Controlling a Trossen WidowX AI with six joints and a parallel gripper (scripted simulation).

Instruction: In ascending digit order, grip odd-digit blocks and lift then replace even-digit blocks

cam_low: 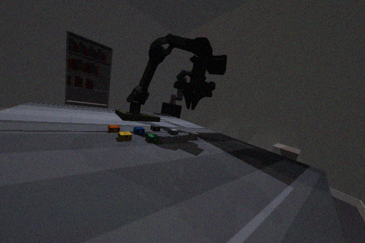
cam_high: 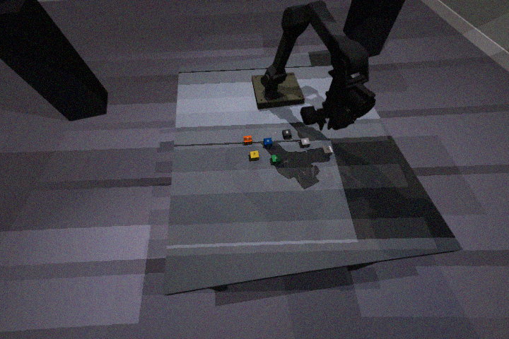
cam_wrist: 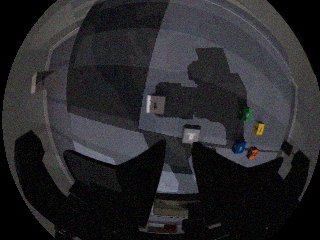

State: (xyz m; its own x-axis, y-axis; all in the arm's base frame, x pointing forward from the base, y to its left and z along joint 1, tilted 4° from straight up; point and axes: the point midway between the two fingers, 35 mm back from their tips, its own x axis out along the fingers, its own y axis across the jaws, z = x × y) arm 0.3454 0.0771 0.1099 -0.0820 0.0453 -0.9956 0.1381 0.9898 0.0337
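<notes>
Now: gripper tip 11 cm past the dark block, 9 cm to the left of it and 11 cm above it. The rest, counted from my gripper tip: grey block 4 cm behind, 3 cm to the right, 11 cm below; then green block 17 cm to the right, 11 cm below; then white block 2 cm ahead, 3 cm to the left, 11 cm below.
</notes>
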